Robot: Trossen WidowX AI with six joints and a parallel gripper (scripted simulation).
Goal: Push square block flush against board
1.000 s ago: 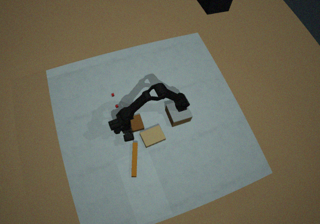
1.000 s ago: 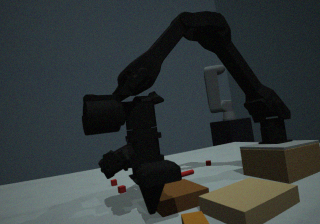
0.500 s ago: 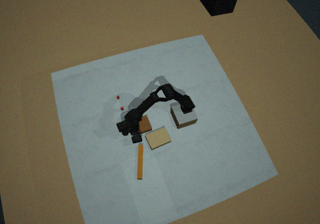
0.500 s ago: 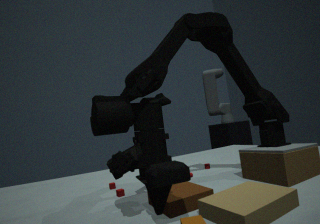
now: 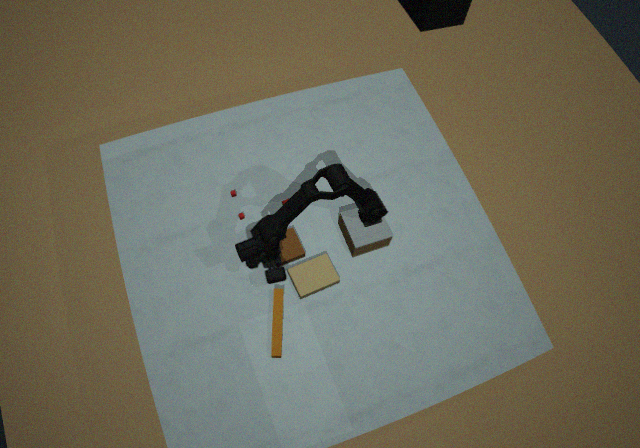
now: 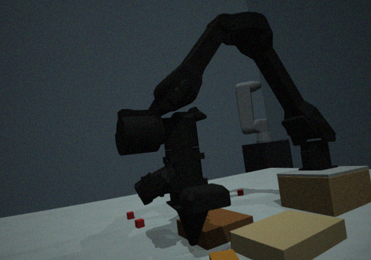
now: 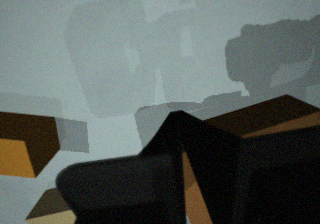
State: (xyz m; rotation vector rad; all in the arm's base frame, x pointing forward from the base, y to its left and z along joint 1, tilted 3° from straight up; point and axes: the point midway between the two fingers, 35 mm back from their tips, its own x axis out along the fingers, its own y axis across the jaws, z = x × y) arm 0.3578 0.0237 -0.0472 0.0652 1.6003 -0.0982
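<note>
Right now the dark brown square block is 6 cm behind my gripper tip, 4 cm to the right of it and 1 cm above it. Also, from my gripper tip: orange bar: 20 cm to the left, 5 cm ahead, 1 cm above; tan block: 12 cm behind, 9 cm to the left, 1 cm above; red rod: 21 cm to the right, 15 cm behind.
</note>
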